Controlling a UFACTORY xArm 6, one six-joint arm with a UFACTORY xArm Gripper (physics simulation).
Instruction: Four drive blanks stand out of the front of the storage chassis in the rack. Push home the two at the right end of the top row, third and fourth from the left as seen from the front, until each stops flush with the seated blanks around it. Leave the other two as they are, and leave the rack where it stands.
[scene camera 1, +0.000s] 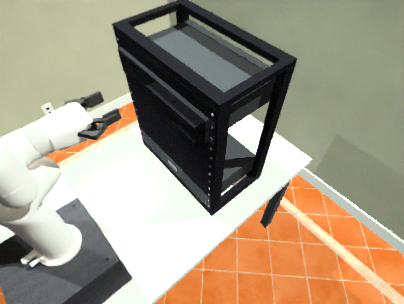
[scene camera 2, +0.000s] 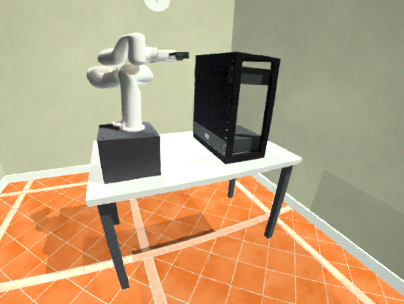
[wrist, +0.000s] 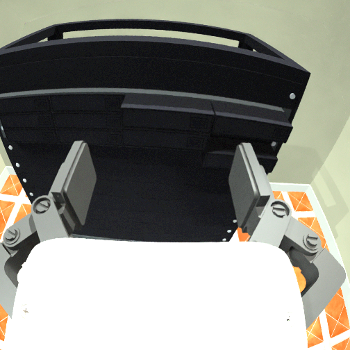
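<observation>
The black rack stands upright on the table and holds the storage chassis near its top. In the wrist view, the third top-row blank and the fourth top-row blank stand out from the front, with seated blanks to their left. A lower blank in the right column also stands out. The other protruding blank is hard to make out in the dark. My gripper is open and empty, in front of the rack and apart from it.
The white table carries the rack and the dark arm base. A lower unit with a small light label sits at the rack's bottom. Walls stand behind the rack.
</observation>
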